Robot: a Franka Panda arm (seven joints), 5 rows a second.
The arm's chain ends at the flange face. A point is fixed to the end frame.
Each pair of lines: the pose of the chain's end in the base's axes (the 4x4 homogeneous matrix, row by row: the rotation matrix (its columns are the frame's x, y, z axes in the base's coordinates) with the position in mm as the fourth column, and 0 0 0 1 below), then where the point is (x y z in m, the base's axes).
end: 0.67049, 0.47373, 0.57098, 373.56; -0.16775, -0.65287, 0.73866, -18.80; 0.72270, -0.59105, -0.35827, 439.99; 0, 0, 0, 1
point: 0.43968 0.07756 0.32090
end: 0.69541, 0.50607, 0.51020, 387.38; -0.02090, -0.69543, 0.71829, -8.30; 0.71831, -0.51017, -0.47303, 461.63; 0, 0, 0, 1
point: 0.44410 0.07482 0.32853
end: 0.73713, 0.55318, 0.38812, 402.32; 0.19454, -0.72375, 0.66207, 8.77; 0.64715, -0.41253, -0.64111, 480.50; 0, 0, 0, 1
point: 0.43994 0.06979 0.32983
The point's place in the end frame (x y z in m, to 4 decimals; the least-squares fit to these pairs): -0.0579 0.0388 0.1516
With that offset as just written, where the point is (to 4 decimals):
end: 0.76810, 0.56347, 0.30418, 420.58; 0.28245, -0.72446, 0.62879, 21.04; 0.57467, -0.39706, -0.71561, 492.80; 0, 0, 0, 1
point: 0.4441 0.0719 0.3356
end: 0.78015, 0.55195, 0.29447, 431.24; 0.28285, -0.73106, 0.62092, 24.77; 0.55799, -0.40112, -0.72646, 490.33; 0, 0, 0, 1
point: 0.4521 0.0742 0.3323
